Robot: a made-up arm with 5 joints.
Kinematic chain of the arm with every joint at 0, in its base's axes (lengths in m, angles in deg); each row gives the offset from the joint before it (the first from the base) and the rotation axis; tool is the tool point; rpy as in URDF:
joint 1: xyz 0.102 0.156 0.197 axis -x
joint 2: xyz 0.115 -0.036 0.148 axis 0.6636 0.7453 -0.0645
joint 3: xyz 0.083 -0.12 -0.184 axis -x
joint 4: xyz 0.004 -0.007 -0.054 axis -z
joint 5: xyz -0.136 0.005 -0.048 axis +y
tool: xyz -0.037 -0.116 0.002 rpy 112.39 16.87 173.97
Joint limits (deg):
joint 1: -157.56..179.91
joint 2: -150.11..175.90
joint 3: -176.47..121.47
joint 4: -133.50..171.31
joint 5: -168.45..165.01
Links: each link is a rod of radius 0.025 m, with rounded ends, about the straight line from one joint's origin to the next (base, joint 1, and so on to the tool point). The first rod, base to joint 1, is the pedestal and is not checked.
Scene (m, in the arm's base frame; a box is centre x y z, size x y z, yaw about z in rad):
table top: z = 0
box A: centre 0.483 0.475 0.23 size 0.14 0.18 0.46 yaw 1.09
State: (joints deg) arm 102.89 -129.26 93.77 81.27 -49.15
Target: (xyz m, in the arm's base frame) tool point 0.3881 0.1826 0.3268
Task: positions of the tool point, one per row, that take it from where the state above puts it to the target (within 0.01 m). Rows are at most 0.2 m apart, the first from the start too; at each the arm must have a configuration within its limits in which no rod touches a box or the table.
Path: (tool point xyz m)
1: 0.2445 0.5638 0.5217
2: 0.2516 0.4130 0.6148
3: 0.2446 0.2583 0.6471
4: 0.2292 0.1224 0.6332
5: 0.1947 0.1636 0.5968
6: 0.1683 0.2207 0.5556
7: 0.1596 0.2848 0.5074
8: 0.1733 0.3438 0.4524
9: 0.2108 0.3565 0.4252
10: 0.2642 0.3503 0.4039
11: 0.3210 0.3179 0.3842
12: 0.3665 0.2594 0.3602
13: 0.3881 0.1826 0.3268

